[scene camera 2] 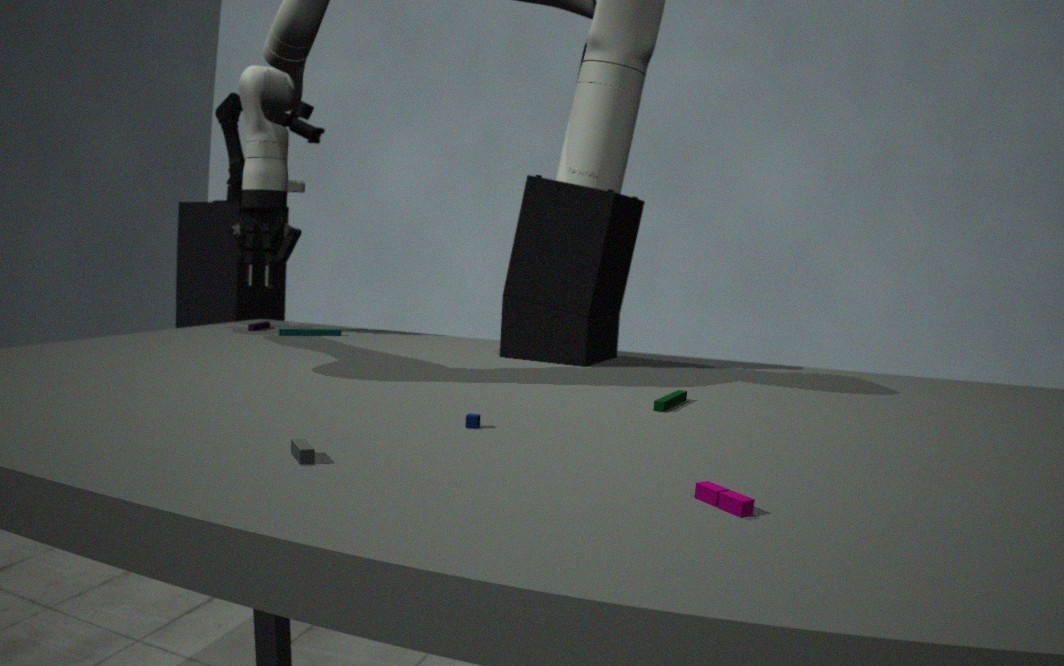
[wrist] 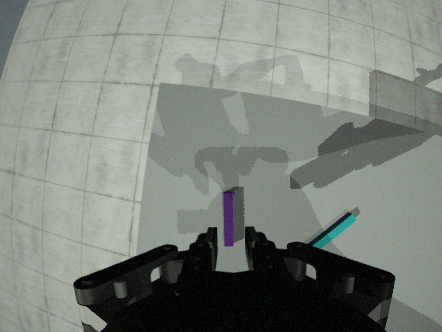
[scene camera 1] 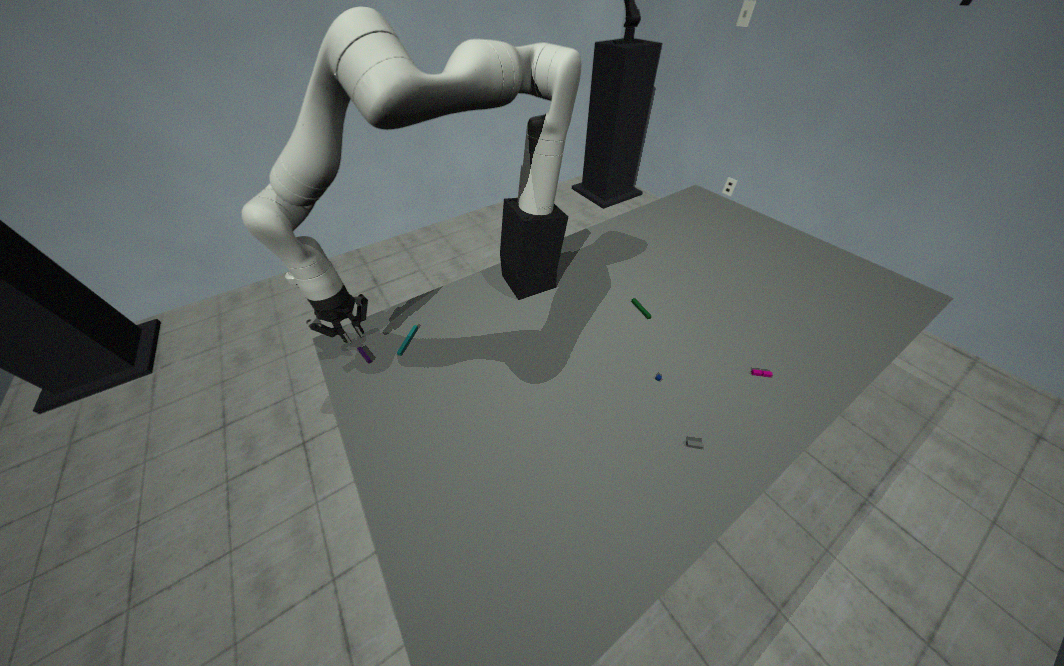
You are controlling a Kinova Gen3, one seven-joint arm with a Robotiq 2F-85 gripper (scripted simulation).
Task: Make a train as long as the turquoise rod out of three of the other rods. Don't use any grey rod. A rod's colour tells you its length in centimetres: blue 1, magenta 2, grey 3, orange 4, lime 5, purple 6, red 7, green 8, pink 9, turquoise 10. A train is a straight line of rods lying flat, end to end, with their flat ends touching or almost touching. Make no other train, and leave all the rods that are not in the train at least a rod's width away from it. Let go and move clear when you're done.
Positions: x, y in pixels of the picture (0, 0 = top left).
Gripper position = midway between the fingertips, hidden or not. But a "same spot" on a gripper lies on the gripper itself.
my gripper: scene camera 2; wrist 231, 238; scene camera 1
same spot on my gripper: [scene camera 2: 251, 256] = [scene camera 1: 342, 329]
